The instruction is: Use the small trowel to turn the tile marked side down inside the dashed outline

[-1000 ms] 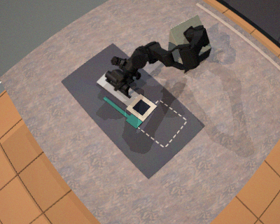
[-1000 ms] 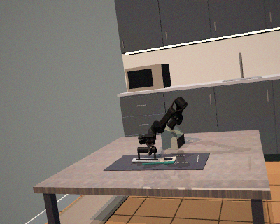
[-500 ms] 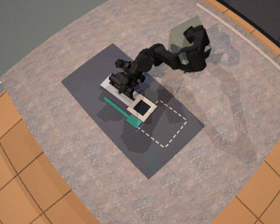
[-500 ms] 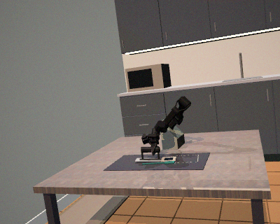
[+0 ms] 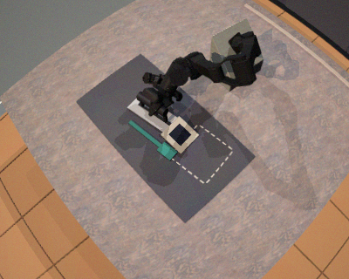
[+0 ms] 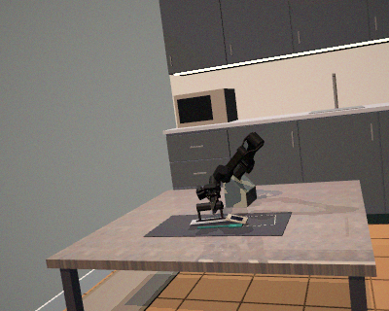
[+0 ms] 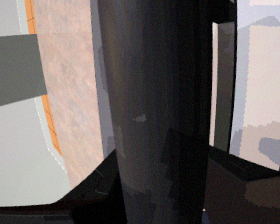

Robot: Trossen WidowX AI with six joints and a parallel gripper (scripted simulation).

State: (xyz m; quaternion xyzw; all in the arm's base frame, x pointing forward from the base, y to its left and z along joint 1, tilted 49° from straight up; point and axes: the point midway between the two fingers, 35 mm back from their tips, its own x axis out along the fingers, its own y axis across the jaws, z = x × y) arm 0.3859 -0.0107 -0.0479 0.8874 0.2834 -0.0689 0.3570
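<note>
Now: the dark mat 1 cm behind my gripper tip, 2 cm to the left of it and 8 cm below it. Round my gripper tip: cream tile: 3 cm behind, 10 cm to the left, 5 cm below; teal trowel: 5 cm ahead, 6 cm to the left, 6 cm below.
</note>
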